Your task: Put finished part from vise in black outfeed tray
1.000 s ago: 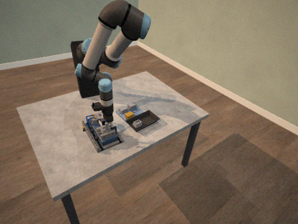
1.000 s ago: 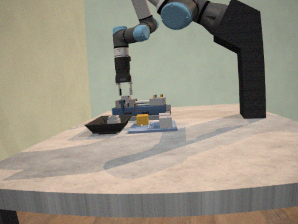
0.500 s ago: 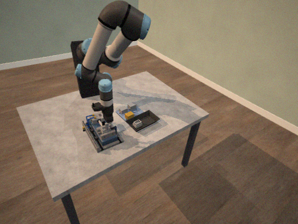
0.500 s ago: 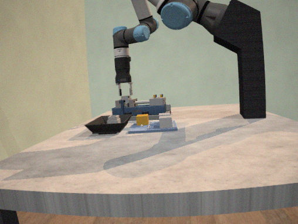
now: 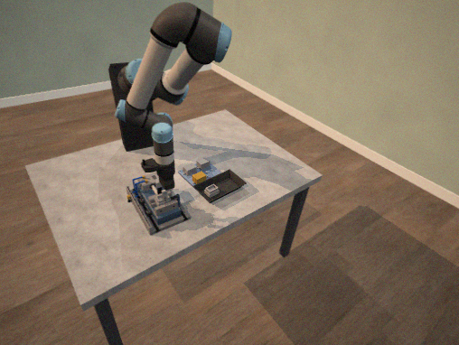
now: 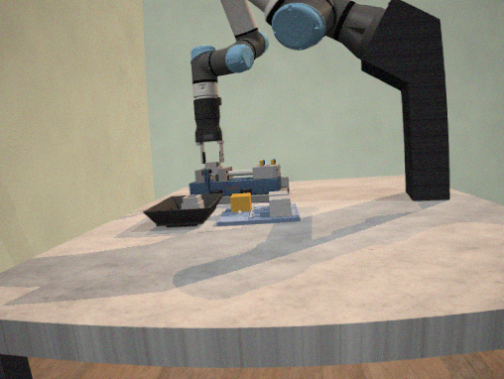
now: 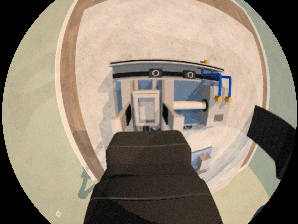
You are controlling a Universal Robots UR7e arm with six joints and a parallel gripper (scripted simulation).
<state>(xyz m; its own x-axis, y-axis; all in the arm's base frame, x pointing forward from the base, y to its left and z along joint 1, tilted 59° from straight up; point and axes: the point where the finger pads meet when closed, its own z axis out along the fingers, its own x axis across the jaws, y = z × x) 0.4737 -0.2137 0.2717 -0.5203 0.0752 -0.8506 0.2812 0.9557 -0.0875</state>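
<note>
Now: the vise 6 cm behind my hand, 3 cm to the left of it and 9 cm below it. Round my hand: blue plate 2 cm behind, 34 cm to the left, 13 cm below; yellow block 1 cm ahead, 28 cm to the left, 10 cm below.
</note>
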